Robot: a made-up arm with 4 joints.
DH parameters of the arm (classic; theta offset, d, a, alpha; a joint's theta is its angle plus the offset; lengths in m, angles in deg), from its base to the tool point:
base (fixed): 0 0.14 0.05 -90
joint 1: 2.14 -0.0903 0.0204 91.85
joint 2: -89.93 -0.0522 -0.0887 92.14
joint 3: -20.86 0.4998 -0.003 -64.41
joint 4: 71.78 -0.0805 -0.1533 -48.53
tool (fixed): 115.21 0.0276 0 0
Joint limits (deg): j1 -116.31..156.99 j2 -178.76..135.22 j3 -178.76..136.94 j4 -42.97..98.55
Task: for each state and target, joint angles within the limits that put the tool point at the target. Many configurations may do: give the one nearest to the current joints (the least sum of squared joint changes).
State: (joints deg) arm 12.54 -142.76 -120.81 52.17
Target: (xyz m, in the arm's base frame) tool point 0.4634 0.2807 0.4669
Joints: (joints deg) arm -37.81 -125.93 -141.40 55.04
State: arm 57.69 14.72 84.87 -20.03
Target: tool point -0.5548 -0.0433 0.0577
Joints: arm 10.18 2.95 61.24 -1.95
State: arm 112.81 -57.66 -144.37 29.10
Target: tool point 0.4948 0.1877 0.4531
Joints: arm 137.07 -15.80 -145.49 26.68
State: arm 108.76 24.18 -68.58 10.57
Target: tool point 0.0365 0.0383 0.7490
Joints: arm 88.87 7.61 -66.20 7.17
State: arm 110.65 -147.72 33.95 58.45
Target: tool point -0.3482 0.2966 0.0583
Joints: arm 148.33 -140.20 27.82 92.08
